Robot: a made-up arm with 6 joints. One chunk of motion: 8 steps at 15 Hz.
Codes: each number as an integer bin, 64 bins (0 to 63) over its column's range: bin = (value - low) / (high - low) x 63, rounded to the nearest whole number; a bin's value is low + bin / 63 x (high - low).
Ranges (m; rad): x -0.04..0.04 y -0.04..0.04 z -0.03..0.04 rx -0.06..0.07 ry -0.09..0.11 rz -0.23..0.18
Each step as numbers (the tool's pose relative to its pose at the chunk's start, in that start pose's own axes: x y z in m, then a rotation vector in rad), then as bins.
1 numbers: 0.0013 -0.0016 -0.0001 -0.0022 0.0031 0.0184
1 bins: 33 30 27 28 29 38
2 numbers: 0.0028 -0.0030 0.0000 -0.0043 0.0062 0.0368
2 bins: 34 29 27 27 30 41
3 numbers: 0.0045 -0.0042 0.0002 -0.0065 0.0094 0.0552
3 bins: 35 28 27 26 31 44
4 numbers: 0.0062 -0.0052 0.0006 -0.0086 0.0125 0.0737
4 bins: 36 27 28 25 32 47
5 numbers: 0.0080 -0.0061 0.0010 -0.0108 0.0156 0.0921
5 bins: 38 27 28 24 33 49
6 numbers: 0.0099 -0.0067 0.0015 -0.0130 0.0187 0.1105
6 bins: 39 26 28 23 34 52
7 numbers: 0.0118 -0.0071 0.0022 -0.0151 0.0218 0.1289
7 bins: 41 26 29 22 35 55
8 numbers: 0.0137 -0.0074 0.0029 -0.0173 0.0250 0.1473
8 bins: 42 26 30 21 36 58
